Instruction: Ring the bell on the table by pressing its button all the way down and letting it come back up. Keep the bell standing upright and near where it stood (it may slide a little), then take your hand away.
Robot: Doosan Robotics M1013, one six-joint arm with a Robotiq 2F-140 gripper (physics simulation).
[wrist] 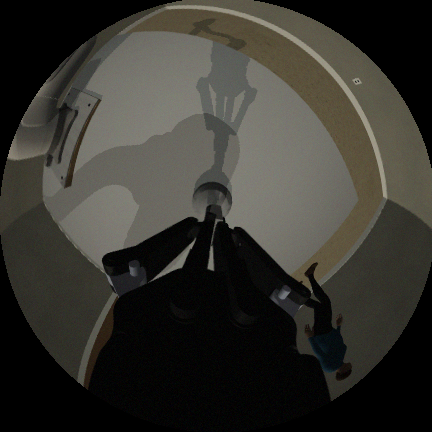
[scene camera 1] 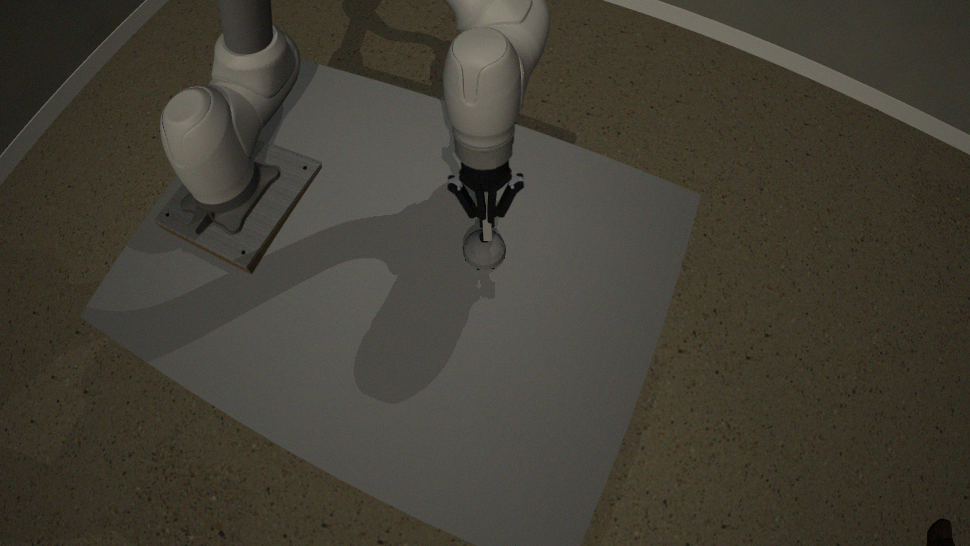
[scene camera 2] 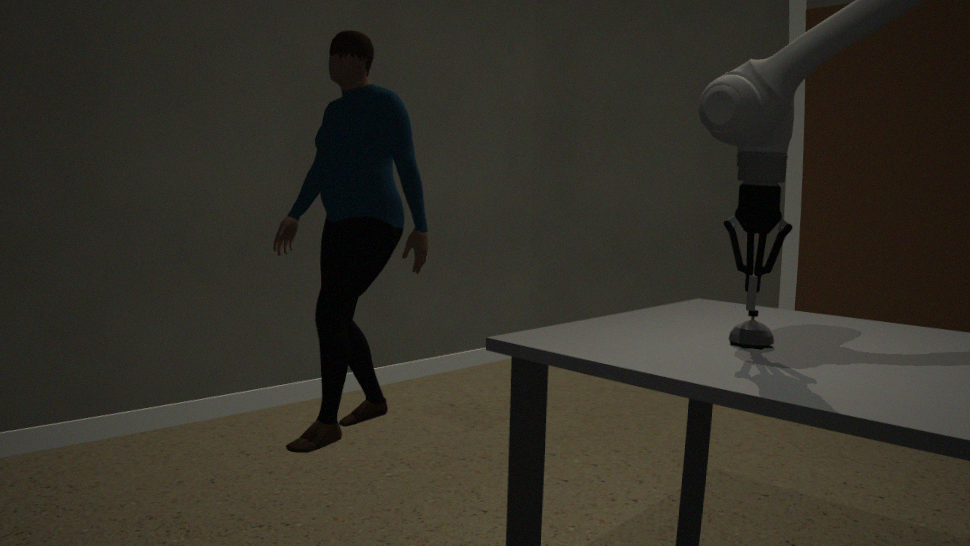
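Seen in the pictures: gripper, fingertip midpoint: [wrist: 214,212] [scene camera 1: 487,234] [scene camera 2: 750,309]; arm's base, link origin: [wrist: 59,130] [scene camera 1: 230,191].
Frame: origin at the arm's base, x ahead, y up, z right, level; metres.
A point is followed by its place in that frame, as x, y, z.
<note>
The bell [scene camera 1: 483,255] @[0.590, 0.013, -0.065] [scene camera 2: 750,334] @[0.570, 0.002, -0.125] [wrist: 212,194] @[0.570, 0.016, -0.110] is a silvery dome on a dark base, standing upright on the table. Its black button [scene camera 2: 752,313] @[0.579, 0.037, -0.099] stands on a short stem above the dome, with a little stem showing below it. My gripper [scene camera 1: 487,238] @[0.586, 0.044, -0.093] [scene camera 2: 750,309] @[0.586, 0.044, -0.093] [wrist: 214,212] @[0.586, 0.044, -0.093] is shut and empty, pointing straight down. Its fingertips are right over the button, at or almost at its top in scene camera 2; whether they touch is hard to tell. In scene camera 1 and the wrist view the fingertips hide most of the button.
The grey table [scene camera 1: 576,352] @[0.820, -0.025, 0.034] [scene camera 2: 610,345] @[0.767, -0.024, -0.294] [wrist: 290,165] @[0.668, -0.024, -0.264] bears the arm's mounting plate [scene camera 1: 285,203] @[0.147, -0.002, -0.022] [wrist: 75,145] @[0.159, -0.006, -0.001] at one side. The arm's shadow falls around the bell. A person in a blue top [scene camera 2: 363,156] [wrist: 327,347] is on the floor beyond the table.
</note>
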